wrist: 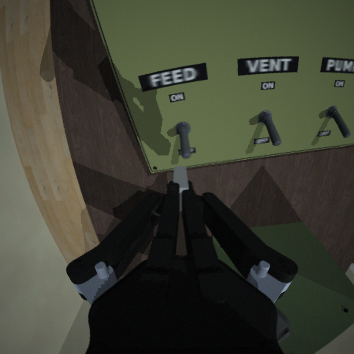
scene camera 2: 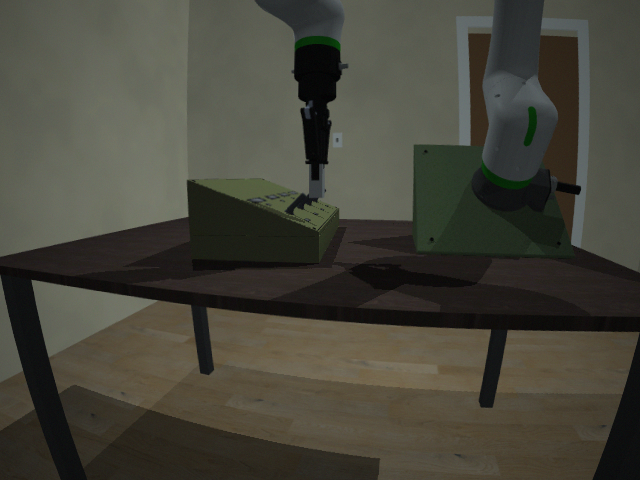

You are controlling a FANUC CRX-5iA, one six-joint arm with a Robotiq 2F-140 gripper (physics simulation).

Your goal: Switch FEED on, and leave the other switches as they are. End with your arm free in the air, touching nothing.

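Frame: origin at the arm's base, x right, y back, z down, level; centimetres.
Seen in the pictures: gripper, fingertip midpoint: (wrist: 179,175) (scene camera 2: 316,197); arm's base, origin of the base link: (scene camera 2: 501,188).
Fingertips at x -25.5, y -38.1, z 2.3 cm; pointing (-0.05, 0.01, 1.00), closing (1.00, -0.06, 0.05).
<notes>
Pixels of each thing's top centre, then the offset from my fingertips to it. "spot": a spot on its surface instead. Level surfaces: height alone.
- FEED switch, surface spot: (wrist: 184,141) spot: dx +0.3, dy -4.6, dz +0.3 cm
- FEED label, middle of its top: (wrist: 172,75) dx -1.7, dy -12.5, dz +0.1 cm
- VENT switch, surface spot: (wrist: 272,129) spot: dx +11.7, dy -7.3, dz +0.3 cm
- PUMP switch, surface spot: (wrist: 339,122) spot: dx +23.1, dy -10.1, dz +0.7 cm
- dark table, its level: dz +11.8 cm
The FEED switch (wrist: 184,141) is a dark lever under the FEED label (wrist: 173,76) in the wrist view; it tilts down toward its lower, OFF-side label. The VENT switch (wrist: 272,129) and the PUMP switch (wrist: 339,122) also tilt down toward their lower labels. My gripper (scene camera 2: 316,196) (wrist: 179,175) is shut and empty. Its tips are near the panel's lower edge, just below the FEED lever's end in the wrist view; whether they touch the lever cannot be told. The sloped green switch box (scene camera 2: 253,237) (wrist: 215,30) stands on the table.
The dark table (scene camera 2: 248,286) bears the switch box at its left-middle. A green mounting block (scene camera 2: 439,206) (wrist: 310,260) stands to the right, with the arm's grey, green-ringed section (scene camera 2: 516,129) in front of it. A door (scene camera 2: 563,62) is in the back wall.
</notes>
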